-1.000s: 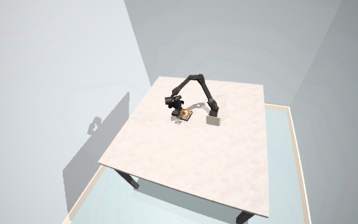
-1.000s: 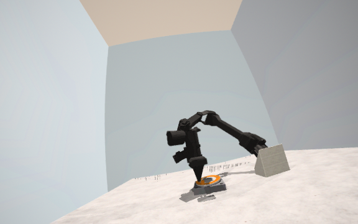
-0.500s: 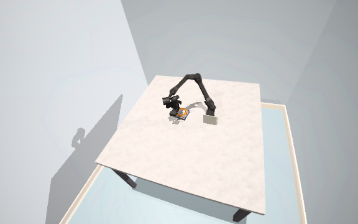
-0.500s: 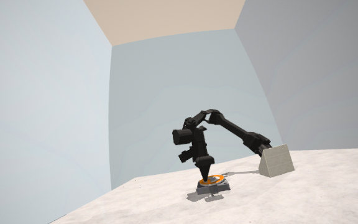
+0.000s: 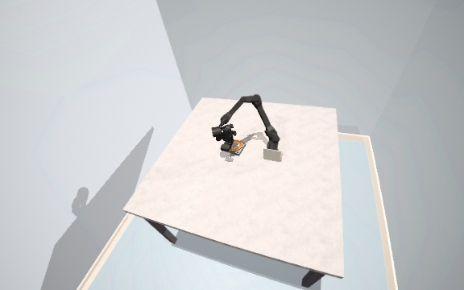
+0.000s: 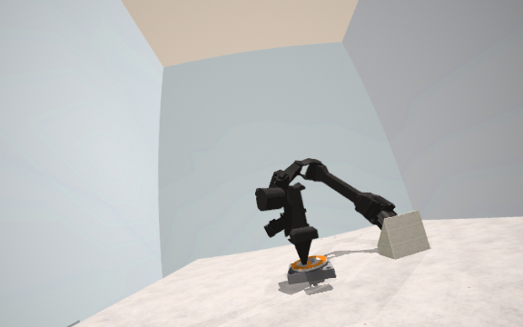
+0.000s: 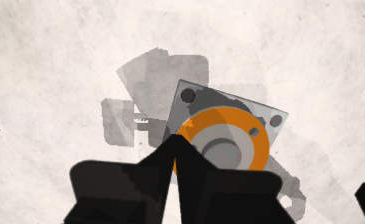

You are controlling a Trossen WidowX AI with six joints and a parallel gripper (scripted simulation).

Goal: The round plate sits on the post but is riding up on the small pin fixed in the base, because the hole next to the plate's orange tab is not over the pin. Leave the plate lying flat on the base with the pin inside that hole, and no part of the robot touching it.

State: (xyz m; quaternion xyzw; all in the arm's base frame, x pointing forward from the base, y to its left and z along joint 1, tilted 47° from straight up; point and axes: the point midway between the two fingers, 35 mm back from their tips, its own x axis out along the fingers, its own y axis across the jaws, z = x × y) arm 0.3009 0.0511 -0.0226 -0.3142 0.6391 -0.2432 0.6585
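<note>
Right now my gripper tip is 20 mm past the grey square base, 50 mm to the left of it and 20 mm above it.
</note>
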